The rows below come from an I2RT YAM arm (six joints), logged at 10 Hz.
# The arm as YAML. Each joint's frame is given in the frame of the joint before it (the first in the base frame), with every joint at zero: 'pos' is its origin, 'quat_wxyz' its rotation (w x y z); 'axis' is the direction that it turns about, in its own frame. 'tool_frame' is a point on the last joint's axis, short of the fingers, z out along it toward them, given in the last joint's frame.
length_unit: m
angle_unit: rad
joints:
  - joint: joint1
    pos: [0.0, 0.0, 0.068]
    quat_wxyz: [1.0, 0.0, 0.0, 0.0]
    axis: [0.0, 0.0, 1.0]
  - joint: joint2
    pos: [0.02, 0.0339, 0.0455]
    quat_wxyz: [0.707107, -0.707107, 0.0, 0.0]
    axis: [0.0, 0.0, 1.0]
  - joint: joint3
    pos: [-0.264, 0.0, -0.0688]
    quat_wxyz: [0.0, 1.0, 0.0, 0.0]
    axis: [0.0, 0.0, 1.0]
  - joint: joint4
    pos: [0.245, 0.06, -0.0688]
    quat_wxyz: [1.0, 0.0, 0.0, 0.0]
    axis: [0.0, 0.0, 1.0]
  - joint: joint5
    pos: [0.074, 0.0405, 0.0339]
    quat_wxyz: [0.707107, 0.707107, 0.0, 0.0]
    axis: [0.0, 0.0, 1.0]
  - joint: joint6
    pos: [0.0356, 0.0, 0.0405]
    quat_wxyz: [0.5, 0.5, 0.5, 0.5]
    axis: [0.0, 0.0, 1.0]
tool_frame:
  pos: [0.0, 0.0, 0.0]
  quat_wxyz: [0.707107, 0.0, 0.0, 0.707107]
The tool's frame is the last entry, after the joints.
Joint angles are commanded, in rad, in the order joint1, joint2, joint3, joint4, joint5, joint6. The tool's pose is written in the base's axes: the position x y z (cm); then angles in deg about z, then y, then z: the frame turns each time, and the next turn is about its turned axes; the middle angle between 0 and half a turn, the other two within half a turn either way. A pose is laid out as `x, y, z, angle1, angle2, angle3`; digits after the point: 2 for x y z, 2 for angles.
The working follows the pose.
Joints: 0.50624, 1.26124, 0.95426, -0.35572, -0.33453, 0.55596
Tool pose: 23.58, 14.41, 28.19, 52.80, 125.53, 46.23
Where each joint sits with the arm in this pose, in the base's axes (m; each line is computed from the numbers above, not from the rounded line before):
joint1: 0.0000 0.0000 0.0680
joint2: 0.0011 0.0393 0.1135
joint3: -0.0359 -0.0598 0.3650
joint4: 0.1508 0.1224 0.3481
joint5: 0.2401 0.1331 0.3345
joint6: 0.2358 0.1441 0.2819
the tool: 0.2358 0.1441 0.2819

